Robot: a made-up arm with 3 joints.
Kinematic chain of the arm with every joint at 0, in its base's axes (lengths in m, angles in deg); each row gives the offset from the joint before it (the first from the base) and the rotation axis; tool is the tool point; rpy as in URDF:
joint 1: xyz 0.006 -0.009 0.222 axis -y
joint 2: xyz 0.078 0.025 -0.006 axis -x
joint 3: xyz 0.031 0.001 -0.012 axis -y
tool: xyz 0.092 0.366 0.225 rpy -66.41 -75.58 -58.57
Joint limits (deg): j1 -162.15..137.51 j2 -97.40..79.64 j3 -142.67..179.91
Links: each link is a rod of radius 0.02 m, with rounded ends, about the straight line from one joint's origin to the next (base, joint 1, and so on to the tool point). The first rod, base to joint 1, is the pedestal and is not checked.
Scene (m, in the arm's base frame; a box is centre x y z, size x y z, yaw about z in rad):
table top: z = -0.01
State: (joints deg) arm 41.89 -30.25 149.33
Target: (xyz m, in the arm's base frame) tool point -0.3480 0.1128 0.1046
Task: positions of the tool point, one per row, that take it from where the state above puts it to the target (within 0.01 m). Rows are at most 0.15 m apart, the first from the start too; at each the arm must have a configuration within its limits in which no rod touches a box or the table.
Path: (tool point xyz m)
1: -0.1739 0.3728 0.2232
2: -0.2586 0.3061 0.2122
3: -0.3213 0.2173 0.1683
4: -0.3480 0.1128 0.1046

